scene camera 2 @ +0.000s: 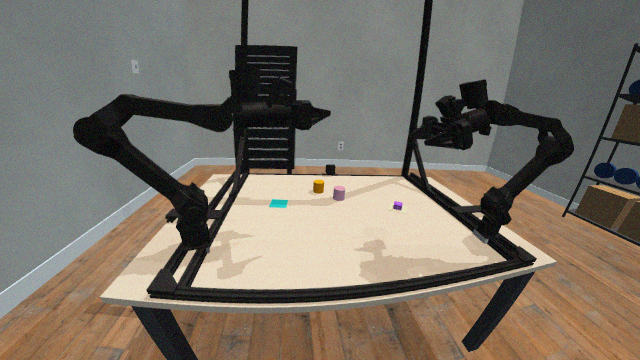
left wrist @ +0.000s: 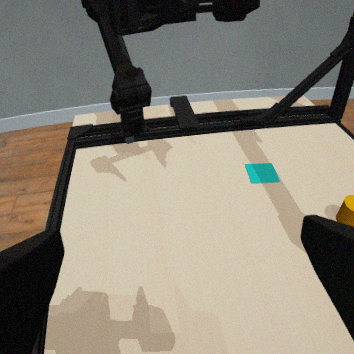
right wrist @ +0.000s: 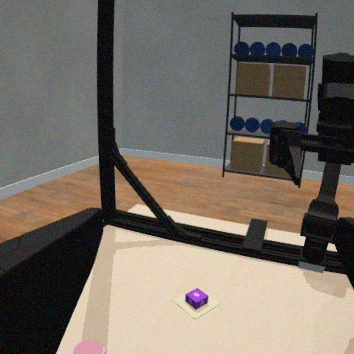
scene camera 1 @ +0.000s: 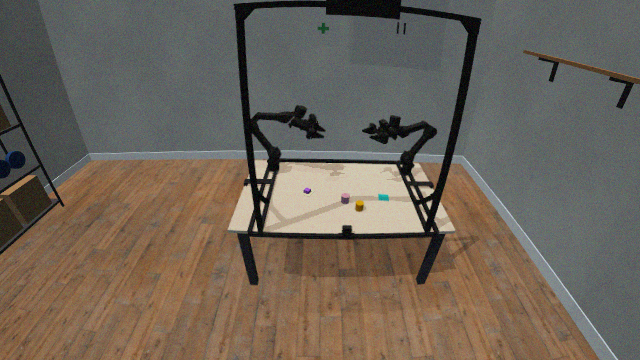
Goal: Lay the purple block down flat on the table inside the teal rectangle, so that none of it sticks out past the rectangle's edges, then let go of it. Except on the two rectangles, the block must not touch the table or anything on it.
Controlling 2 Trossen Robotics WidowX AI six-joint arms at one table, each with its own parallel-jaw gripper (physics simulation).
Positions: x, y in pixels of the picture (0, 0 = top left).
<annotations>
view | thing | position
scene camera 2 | my left gripper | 416, 139
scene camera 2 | my right gripper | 321, 111
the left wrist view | my left gripper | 183, 235
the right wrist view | my left gripper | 336, 188
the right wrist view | my right gripper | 222, 225
</annotations>
